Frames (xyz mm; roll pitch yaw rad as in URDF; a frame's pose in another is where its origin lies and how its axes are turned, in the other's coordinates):
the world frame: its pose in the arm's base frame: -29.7 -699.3 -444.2 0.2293 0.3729 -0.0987
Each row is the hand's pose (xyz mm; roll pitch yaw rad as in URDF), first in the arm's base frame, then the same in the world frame.
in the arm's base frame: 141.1 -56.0 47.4 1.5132 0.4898 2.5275
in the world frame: -79.8 752.7 334.3 1.5512 0.9238 2.6949
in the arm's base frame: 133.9 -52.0 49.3 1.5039 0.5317 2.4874
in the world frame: -87.6 755.6 332.6 1.5145 0.9666 2.6369
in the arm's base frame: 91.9 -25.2 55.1 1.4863 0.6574 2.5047
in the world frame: -131.1 775.1 317.0 1.5152 1.0920 2.6695
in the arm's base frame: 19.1 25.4 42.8 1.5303 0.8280 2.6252
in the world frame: -198.7 808.2 268.5 1.7356 1.2523 2.9486
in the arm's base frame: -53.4 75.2 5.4 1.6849 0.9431 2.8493
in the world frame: -256.8 835.2 197.6 2.3080 1.3023 -2.7181
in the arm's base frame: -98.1 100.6 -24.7 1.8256 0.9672 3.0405
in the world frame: -289.6 845.2 148.9 2.6204 1.2479 -2.3756
